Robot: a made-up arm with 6 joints.
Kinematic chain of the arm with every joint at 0, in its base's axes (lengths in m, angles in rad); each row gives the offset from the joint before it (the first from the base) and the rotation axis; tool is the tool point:
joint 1: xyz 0 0 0.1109 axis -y
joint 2: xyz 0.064 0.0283 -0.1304 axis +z
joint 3: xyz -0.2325 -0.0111 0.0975 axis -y
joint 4: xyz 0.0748 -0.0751 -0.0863 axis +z
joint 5: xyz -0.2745 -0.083 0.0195 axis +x
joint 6: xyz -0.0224 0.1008 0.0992 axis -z
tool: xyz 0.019 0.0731 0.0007
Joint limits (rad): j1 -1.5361..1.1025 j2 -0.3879..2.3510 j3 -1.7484..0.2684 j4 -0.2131..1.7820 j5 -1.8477..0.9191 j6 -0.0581..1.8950
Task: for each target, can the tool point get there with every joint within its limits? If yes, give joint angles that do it. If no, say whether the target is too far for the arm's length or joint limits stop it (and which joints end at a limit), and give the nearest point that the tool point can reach.
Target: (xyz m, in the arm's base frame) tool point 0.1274 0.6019 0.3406
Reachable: no: joint limits stop it (at a limit: joint 1, joint 2, joint 4, joint 5, joint 6) | nearest point 0.1617 0.2735 0.3812 | short by 0.333 m
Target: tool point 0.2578 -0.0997 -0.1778
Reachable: yes | joints -1.2508 2.0338 -0.8759 0.4355 0.6348 0.3447
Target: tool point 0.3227 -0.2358 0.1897
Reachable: yes | joints -0.0220 2.0189 -1.1306 0.4384 -0.6299 1.0980
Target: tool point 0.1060 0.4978 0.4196
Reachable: no: joint limits stop it (at a limit: joint 1, joint 2, joint 4, joint 5, joint 6) | nearest point 0.1317 0.2704 0.3998 | short by 0.230 m
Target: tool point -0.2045 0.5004 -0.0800
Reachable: no: joint limits stop it (at a limit: joint 2, joint 4, joint 6) | nearest point -0.2231 0.2728 -0.0974 | short by 0.229 m
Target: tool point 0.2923 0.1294 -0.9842
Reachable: no: too far | nearest point 0.1764 -0.0445 -0.5499 | short by 0.482 m
